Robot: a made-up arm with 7 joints.
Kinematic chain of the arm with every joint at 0, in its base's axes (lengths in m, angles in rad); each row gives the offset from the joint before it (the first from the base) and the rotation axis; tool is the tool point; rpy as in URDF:
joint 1: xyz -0.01 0 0.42 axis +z
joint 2: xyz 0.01 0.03 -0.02 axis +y
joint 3: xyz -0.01 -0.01 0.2 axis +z
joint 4: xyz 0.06 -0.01 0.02 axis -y
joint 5: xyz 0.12 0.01 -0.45 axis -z
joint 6: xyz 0 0.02 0.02 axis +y
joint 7: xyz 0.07 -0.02 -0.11 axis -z
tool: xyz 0.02 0.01 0.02 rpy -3.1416 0 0
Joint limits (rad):
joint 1: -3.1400..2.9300
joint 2: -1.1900..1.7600
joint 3: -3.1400..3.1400
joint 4: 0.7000..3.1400
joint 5: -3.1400..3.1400
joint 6: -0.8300..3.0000
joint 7: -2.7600..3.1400
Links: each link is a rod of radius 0.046 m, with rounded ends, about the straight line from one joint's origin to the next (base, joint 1, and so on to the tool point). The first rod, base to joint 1, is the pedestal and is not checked.
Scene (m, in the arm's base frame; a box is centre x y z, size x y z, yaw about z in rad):
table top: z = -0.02
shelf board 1: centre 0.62 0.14 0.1 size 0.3 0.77 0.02 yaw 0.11
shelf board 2: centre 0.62 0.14 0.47 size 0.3 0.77 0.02 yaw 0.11
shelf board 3: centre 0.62 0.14 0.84 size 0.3 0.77 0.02 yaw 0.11
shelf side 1: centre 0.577 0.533 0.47 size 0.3 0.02 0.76 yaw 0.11
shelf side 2: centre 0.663 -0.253 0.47 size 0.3 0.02 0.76 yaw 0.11
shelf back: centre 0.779 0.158 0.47 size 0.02 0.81 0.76 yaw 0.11
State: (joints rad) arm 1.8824 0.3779 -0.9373 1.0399 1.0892 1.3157 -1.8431
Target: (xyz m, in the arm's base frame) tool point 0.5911 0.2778 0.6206
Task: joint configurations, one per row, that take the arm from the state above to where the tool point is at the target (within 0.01 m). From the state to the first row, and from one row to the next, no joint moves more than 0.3 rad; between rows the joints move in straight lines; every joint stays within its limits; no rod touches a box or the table.
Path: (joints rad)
1: 1.6863 0.0815 -0.8926 1.0278 1.0295 1.4899 -1.8466
2: 1.4903 -0.2150 -0.8479 1.0158 0.9697 1.6640 -1.8500
3: 1.2942 -0.5114 -0.8032 1.0037 0.9100 1.8382 -1.8535
4: 1.2808 -0.2396 -0.8912 1.1860 0.9873 1.6105 -1.8093
5: 1.2674 0.0322 -0.9791 1.3683 1.0646 1.3827 -1.7652
6: 1.2540 0.3041 -1.0671 1.5506 1.1419 1.1550 -1.7210
7: 1.2405 0.5759 -1.1551 1.7329 1.2192 0.9273 -1.6768

